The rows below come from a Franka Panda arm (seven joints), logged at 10 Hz.
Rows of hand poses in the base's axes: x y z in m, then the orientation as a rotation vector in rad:
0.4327, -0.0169, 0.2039, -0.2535, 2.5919, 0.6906
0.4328, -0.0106, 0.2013, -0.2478, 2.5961, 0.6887
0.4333, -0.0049, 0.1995, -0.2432, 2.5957, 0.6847
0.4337, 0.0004, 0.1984, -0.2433, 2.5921, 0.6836
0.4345, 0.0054, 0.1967, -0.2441, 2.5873, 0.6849
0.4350, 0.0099, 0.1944, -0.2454, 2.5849, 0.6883
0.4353, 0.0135, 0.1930, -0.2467, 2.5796, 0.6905
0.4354, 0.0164, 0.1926, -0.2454, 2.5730, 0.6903
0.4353, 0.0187, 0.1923, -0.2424, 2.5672, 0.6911
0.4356, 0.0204, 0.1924, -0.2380, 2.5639, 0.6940
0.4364, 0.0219, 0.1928, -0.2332, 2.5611, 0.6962
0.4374, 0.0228, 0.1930, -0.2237, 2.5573, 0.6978
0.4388, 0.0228, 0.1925, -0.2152, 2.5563, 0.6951
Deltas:
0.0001, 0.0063, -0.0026, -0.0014, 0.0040, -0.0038
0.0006, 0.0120, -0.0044, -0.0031, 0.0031, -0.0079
0.0010, 0.0173, -0.0055, -0.0030, -0.0006, -0.0086
0.0018, 0.0223, -0.0072, -0.0010, -0.0049, -0.0085
0.0023, 0.0268, -0.0095, 0.0016, -0.0063, -0.0072
0.0026, 0.0304, -0.0109, 0.0042, -0.0108, -0.0065
0.0027, 0.0333, -0.0113, 0.0060, -0.0169, -0.0084
0.0026, 0.0356, -0.0116, 0.0086, -0.0218, -0.0112
0.0029, 0.0373, -0.0115, 0.0121, -0.0236, -0.0141
0.0037, 0.0388, -0.0111, 0.0151, -0.0251, -0.0174
0.0047, 0.0397, -0.0109, 0.0188, -0.0271, -0.0242
0.0061, 0.0397, -0.0114, 0.0187, -0.0278, -0.0310

